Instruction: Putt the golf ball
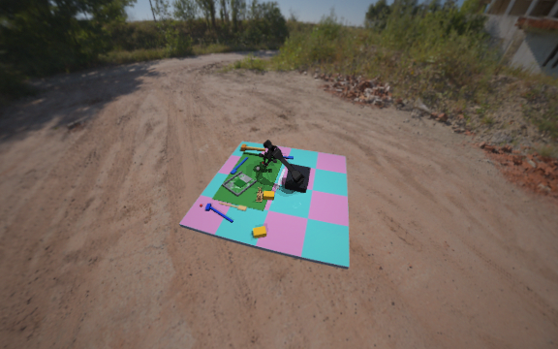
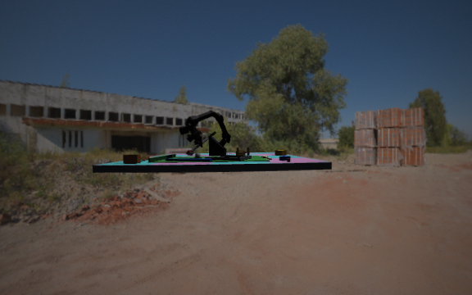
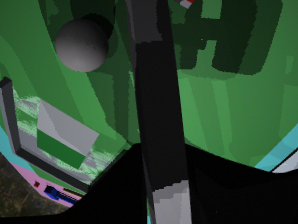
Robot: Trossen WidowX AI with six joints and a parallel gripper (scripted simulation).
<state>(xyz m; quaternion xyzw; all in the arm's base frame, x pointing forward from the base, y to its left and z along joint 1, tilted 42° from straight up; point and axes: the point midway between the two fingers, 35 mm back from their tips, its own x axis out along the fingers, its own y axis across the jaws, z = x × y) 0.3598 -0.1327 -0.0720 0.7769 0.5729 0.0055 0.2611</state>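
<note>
My gripper tip is 8 cm short of the white golf ball, 6 cm above it and 2 cm to the left of it. Also, from my gripper tip: red putter: 2 cm above, 1 cm to the right, 1 cm behind; then blue mallet: 59 cm to the left, 22 cm ahead, 7 cm below.
</note>
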